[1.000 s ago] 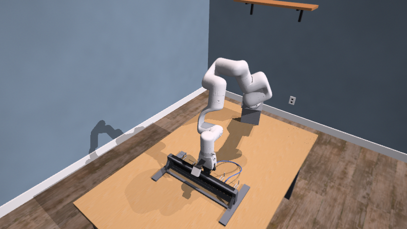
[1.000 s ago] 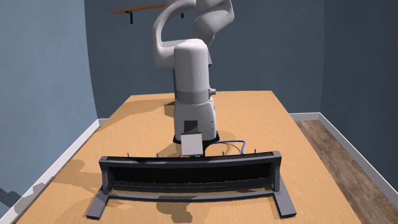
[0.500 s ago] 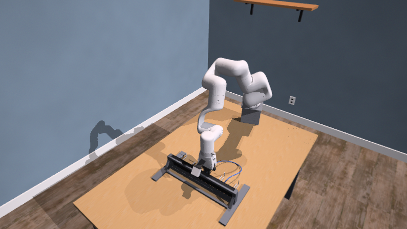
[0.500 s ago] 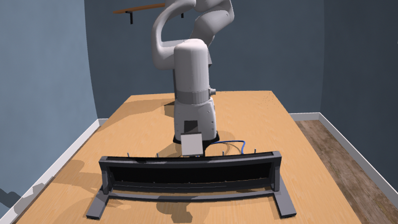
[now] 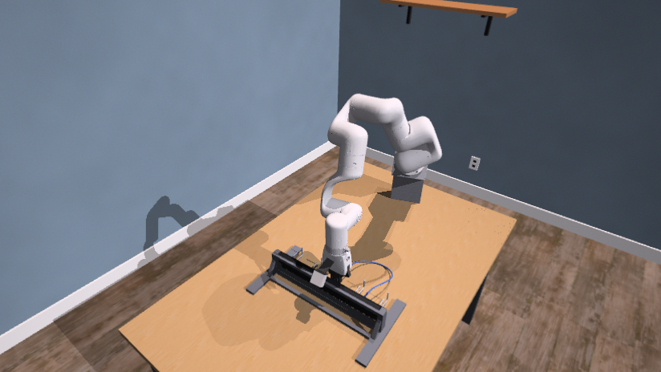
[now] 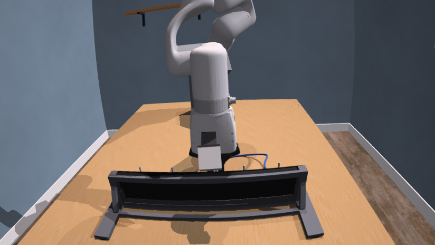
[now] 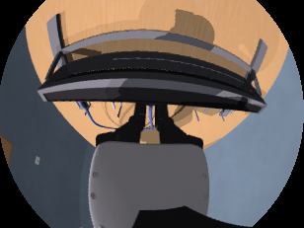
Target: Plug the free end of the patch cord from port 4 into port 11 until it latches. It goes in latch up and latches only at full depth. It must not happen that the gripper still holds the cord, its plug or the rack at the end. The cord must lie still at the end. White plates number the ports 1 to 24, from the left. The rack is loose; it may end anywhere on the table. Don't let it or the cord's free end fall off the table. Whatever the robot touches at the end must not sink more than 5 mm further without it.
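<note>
Right now the plug is 2 cm ahead of my hand and 1 cm below it.
</note>
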